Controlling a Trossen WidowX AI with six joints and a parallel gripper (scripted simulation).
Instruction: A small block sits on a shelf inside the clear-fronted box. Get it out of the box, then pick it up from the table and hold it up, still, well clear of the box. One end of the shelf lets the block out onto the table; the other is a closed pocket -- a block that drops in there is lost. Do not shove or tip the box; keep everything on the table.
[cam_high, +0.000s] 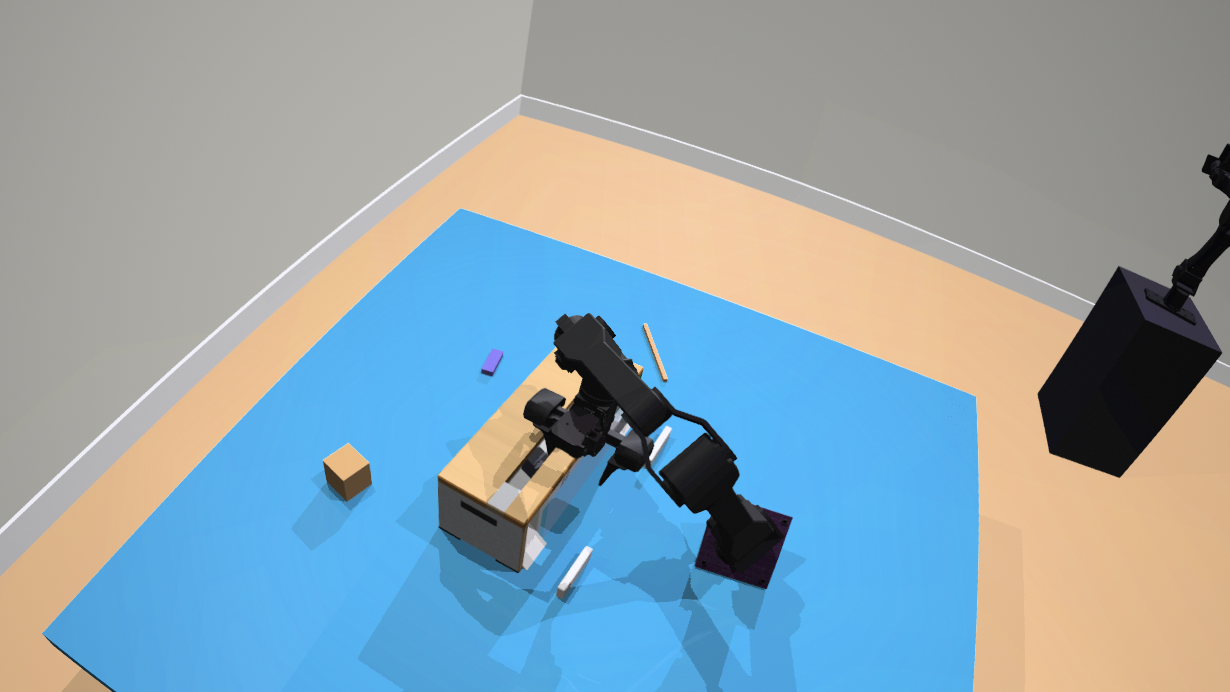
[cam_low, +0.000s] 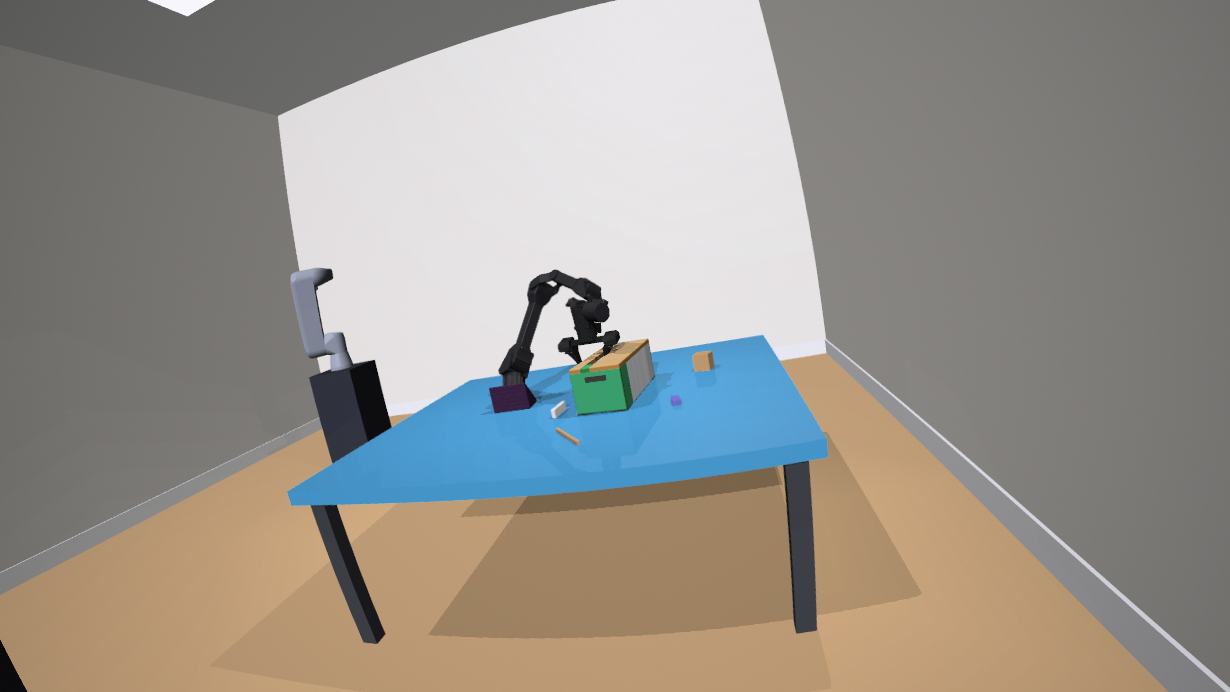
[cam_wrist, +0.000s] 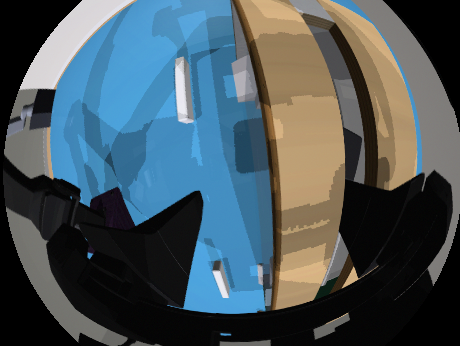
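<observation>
Right now the box is 4 cm to the right of my gripper tip, 3 cm below it and 3 cm ahead of it. The rest, counted from my gripper tip: tan cube: 34 cm ahead, 12 cm to the left, 6 cm below; then tan stick: 42 cm to the right, 8 cm below, 3 cm behind.
</observation>
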